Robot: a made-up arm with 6 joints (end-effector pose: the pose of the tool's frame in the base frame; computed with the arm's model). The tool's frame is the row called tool.
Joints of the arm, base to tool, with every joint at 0 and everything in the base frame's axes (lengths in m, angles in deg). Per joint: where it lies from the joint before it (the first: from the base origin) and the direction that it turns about. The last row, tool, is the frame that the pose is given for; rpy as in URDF.
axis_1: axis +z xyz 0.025 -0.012 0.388
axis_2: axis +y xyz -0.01 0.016 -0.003
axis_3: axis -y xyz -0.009 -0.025 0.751
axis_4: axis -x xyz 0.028 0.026 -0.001
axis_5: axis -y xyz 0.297 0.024 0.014
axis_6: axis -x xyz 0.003 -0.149 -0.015
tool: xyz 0.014 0.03 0.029 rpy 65.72 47 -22
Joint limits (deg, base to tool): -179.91..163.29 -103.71..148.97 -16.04..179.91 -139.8..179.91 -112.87..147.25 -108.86..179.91
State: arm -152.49 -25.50 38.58 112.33 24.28 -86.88
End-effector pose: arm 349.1 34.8 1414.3 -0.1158 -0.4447 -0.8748 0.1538
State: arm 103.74 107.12 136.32 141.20 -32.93 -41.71
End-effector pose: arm -336.1 921.6 392.5 0.3863 -0.2513 0.1418 0.8761
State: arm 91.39 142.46 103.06 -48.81 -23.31 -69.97
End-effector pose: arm 106.7 658.7 -495.8 0.1845 0.8368 -0.5140 0.0380
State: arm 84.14 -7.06 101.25 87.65 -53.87 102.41
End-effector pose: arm 11.1 -311.5 1376.8 0.0457 -0.3290 -0.5350 0.7768
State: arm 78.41 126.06 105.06 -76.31 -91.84 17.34
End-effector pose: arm 202.0 847.6 -248.6 -0.3907 0.9048 0.0269 0.1675
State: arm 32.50 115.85 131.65 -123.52 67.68 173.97
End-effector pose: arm 876.1 638.0 38.7 0.1205 0.1975 -0.6220 0.7481
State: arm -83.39 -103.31 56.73 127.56 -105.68 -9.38
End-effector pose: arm -28.2 1074.0 240.9 -0.5130 0.7585 0.0300 0.4008
